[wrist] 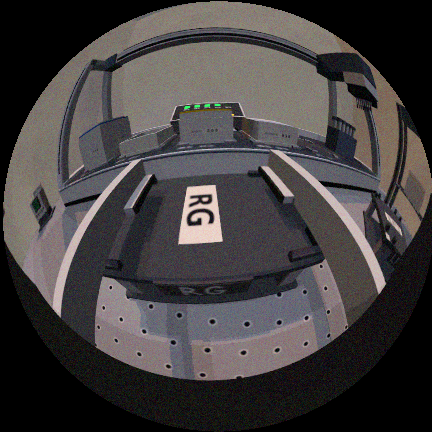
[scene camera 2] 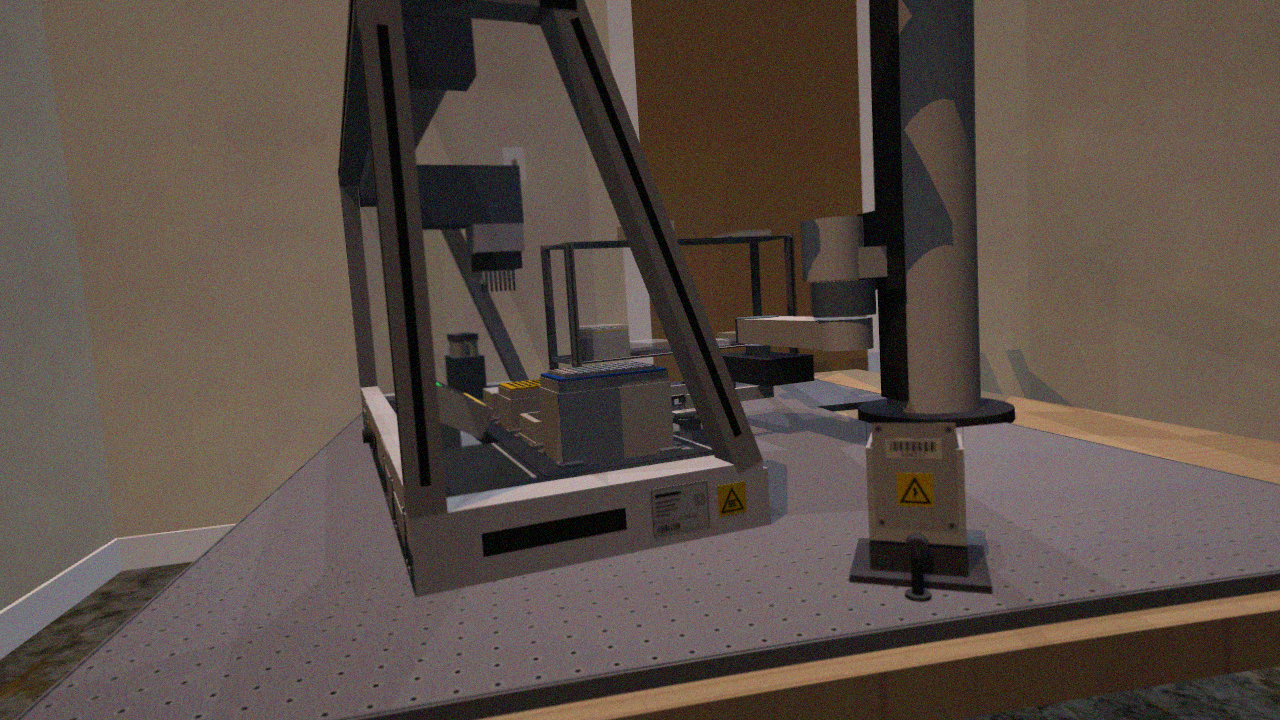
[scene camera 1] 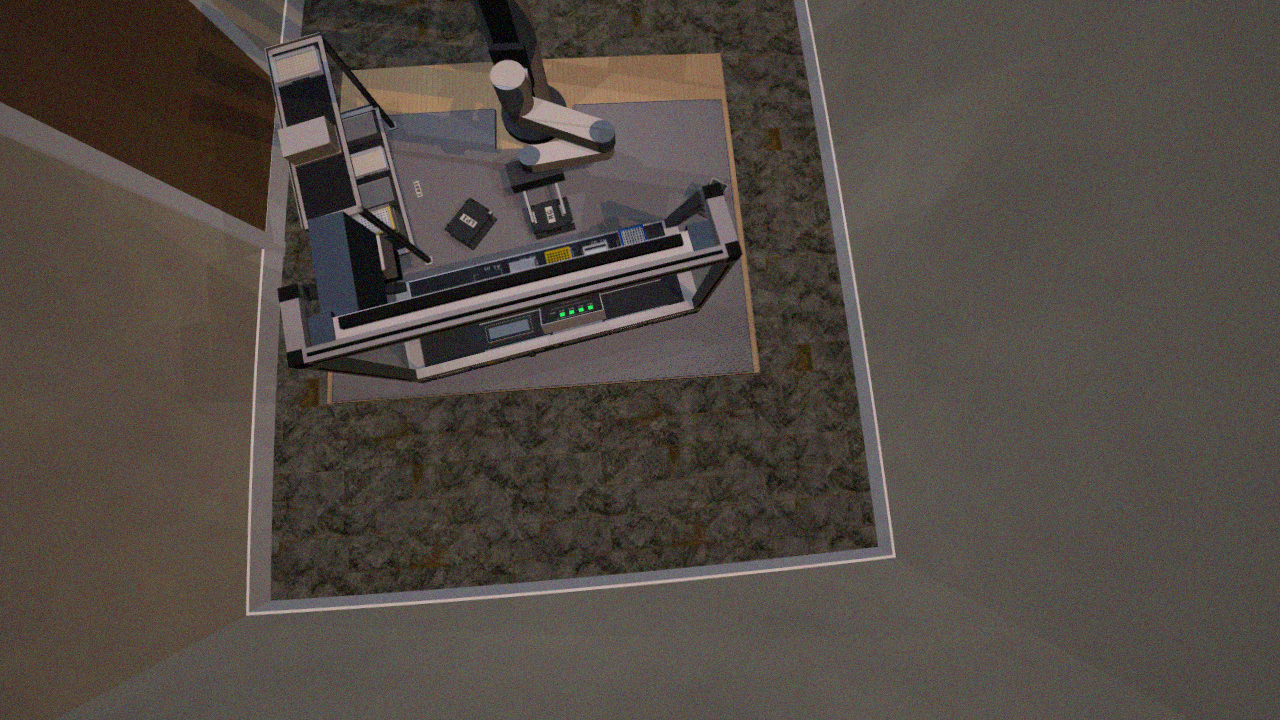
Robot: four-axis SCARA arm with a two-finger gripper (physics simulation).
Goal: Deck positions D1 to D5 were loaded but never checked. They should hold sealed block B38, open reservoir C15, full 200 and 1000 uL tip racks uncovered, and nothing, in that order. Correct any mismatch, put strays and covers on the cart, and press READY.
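Frame: origin at the arm's base, x ahead, y left, z up, level; centimetres.
Seen in the pictures: gripper, between the fingertips: (wrist: 205,160) (scene camera 1: 549,219); arm's base, origin of its link: (scene camera 2: 933,417).
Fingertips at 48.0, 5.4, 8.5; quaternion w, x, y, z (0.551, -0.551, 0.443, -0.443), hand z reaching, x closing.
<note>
Pixels of each thing's middle, then the offset from my fingertips to it, as dx, dy, dz. "spot": a spot on its surface instead.
- tall blue-topped tip rack, middle of its body: (scene camera 2: 605,410) (wrist: 105,139) (scene camera 1: 635,250) +14.5, +28.2, +3.4
- yellow-topped tip rack, middle of its body: (scene camera 2: 548,402) (wrist: 206,123) (scene camera 1: 562,270) +19.0, +3.8, +1.5
- cart, middle of its body: (scene camera 2: 675,315) (scene camera 1: 356,166) -16.5, -58.8, +10.5
- white box, middle of its body: (scene camera 1: 310,141) -10.3, -57.1, +29.8
- small device with a green screen, a spot on its surface: (wrist: 38,206) spot: -7.0, +54.0, -0.7
My gripper (scene camera 1: 550,214) (wrist: 205,160) is open and empty. Its fingers stand on either side of the black RG stand (scene camera 1: 552,227) (wrist: 250,230), with the pads low beside its top. On the deck stand a tall blue-topped tip rack (scene camera 1: 631,235) (scene camera 2: 604,394) (wrist: 106,144), a low pale piece (scene camera 1: 594,246) (wrist: 147,140), a yellow-topped tip rack (scene camera 1: 557,256) (wrist: 206,127) and another low pale piece (scene camera 1: 521,265) (wrist: 272,132). Small labels are hard to read. The cart (scene camera 1: 324,183) (scene camera 2: 573,304) bears pale items, one a white box (scene camera 1: 307,138). The status panel (scene camera 1: 572,312) (wrist: 209,107) shows several green lights.
The black LP1 stand (scene camera 1: 471,222) (wrist: 387,222) is beside the RG stand. The deck's frame (scene camera 1: 519,291) (scene camera 2: 590,528) rises past the stands. A pipette head (scene camera 2: 496,241) (wrist: 357,82) hangs over one end. A small device with a green screen (wrist: 40,206) stands at the left in the wrist view.
</note>
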